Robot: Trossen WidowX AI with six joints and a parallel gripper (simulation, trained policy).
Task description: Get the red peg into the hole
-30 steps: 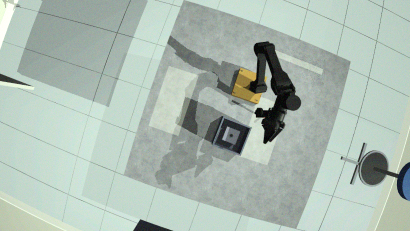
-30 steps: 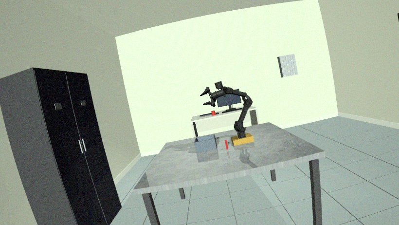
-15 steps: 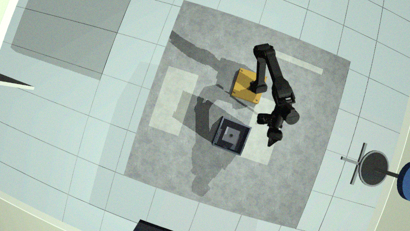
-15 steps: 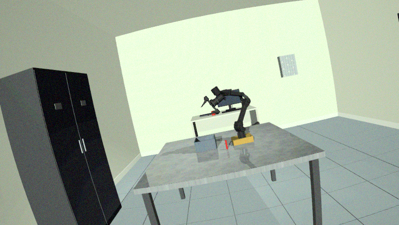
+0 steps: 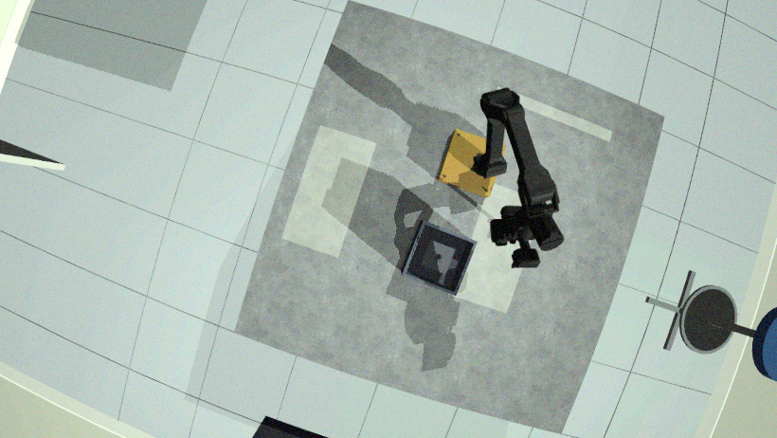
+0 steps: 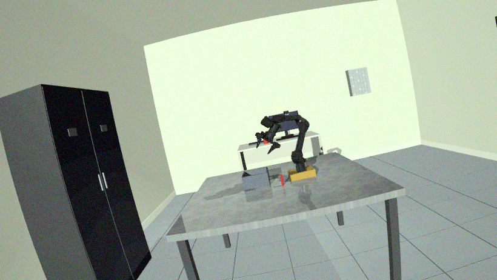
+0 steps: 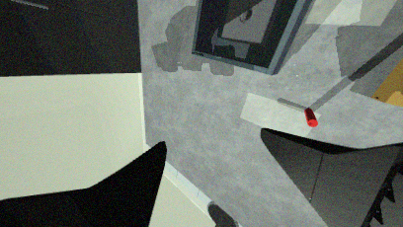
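My gripper tip is 10 cm past the red peg and 23 cm above it. From my gripper tip the other things lie so: grey box: 9 cm ahead, 15 cm to the right, 24 cm below; light grey plate: 9 cm ahead, 15 cm to the right, 22 cm below.
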